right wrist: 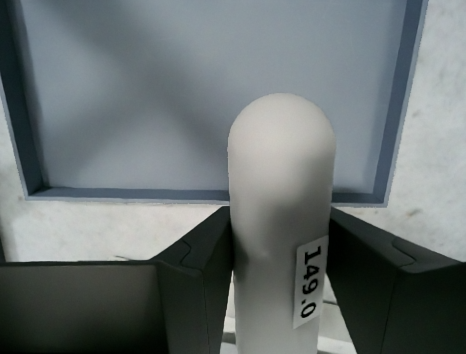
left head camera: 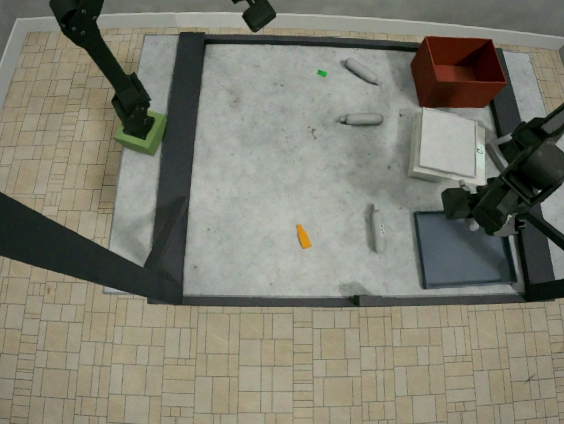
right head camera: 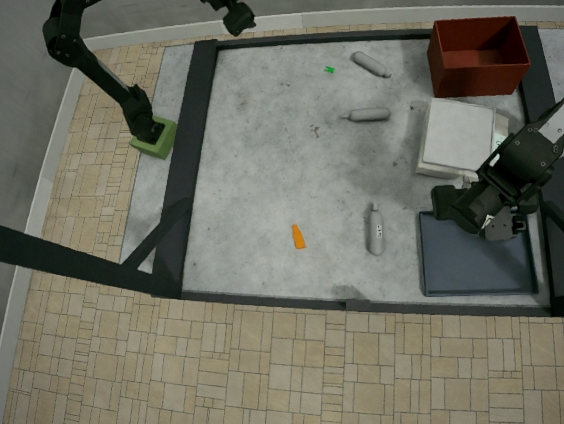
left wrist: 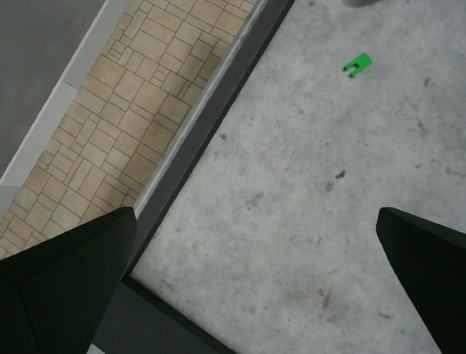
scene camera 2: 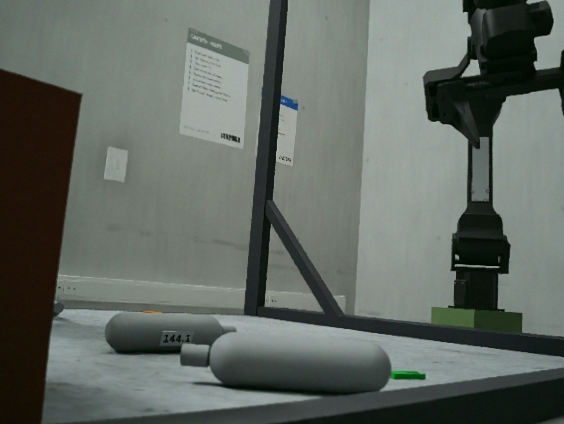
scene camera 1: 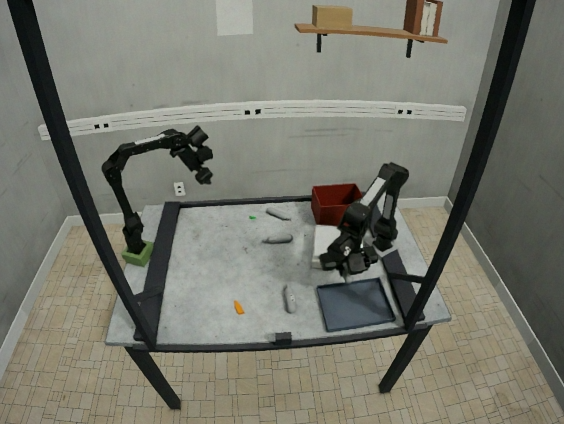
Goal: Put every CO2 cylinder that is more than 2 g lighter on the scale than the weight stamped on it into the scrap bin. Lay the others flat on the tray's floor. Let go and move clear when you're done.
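Places are measured from the left arm's base along level axes (x right, y back, z down), in centimetres.
Pixels of known places: left gripper, fingertip midpoint: [left wrist: 256, 218] [scene camera 2: 525, 140]; right gripper, fingertip midpoint: [right wrist: 273, 217] [left head camera: 465, 213] [scene camera 1: 345, 275]; left arm's base, link origin: [left head camera: 139, 125] [right head camera: 151, 132] [scene camera 2: 476, 309] [scene camera 1: 136, 248]; right arm's base, link origin: [left head camera: 512, 151] [scene camera 1: 382, 244].
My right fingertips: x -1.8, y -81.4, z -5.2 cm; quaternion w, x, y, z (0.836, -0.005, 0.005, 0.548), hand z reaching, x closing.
Ahead of a thing's pixels: the offset from my right fingertips to its top centre. "*": to the spot under its first point.
My right gripper [right wrist: 273, 217] is shut on a grey cylinder {dx -1.4, dy +0.6, dz -3.2 cm} [right wrist: 282, 150] stamped 149.0, held above the near edge of the blue-grey tray {dx +4.6, dy -5.5, dz +7.8 cm} [right wrist: 125, 194] [left head camera: 424, 272] [right head camera: 425, 280] [scene camera 1: 325, 320]. Three other cylinders lie on the table: one at the back {* dx -35.5, dy +32.2, dz +7.1 cm} [left head camera: 361, 70] [right head camera: 370, 64] [scene camera 1: 278, 214] [scene camera 2: 300, 361], one in the middle stamped 144.1 [left head camera: 364, 119] [right head camera: 369, 114] [scene camera 1: 279, 239] [scene camera 2: 145, 330], and one with a label left of the tray [left head camera: 378, 235] [right head camera: 375, 240] [scene camera 1: 290, 301]. The scale {dx -19.4, dy +5.6, dz +3.2 cm} [left head camera: 447, 142] [right head camera: 457, 134] has a bare plate. The red scrap bin {dx -42.3, dy +6.7, dz -2.2 cm} [left head camera: 435, 82] [right head camera: 450, 75] [scene camera 1: 325, 207] stands behind it. My left gripper [left wrist: 256, 218] is open and empty.
A green clip {dx -32.6, dy +42.6, dz +9.4 cm} [left head camera: 321, 73] [right head camera: 329, 69] [left wrist: 362, 63] lies near the back cylinder. An orange bottle-shaped piece {dx +14.5, dy +33.7, dz +8.9 cm} [left head camera: 303, 237] [right head camera: 298, 237] [scene camera 1: 239, 307] lies at the front. Dark frame posts and rails edge the table, with a small dark block {dx +24.7, dy +15.5, dz +4.1 cm} [scene camera 1: 283, 338] on the front rail.
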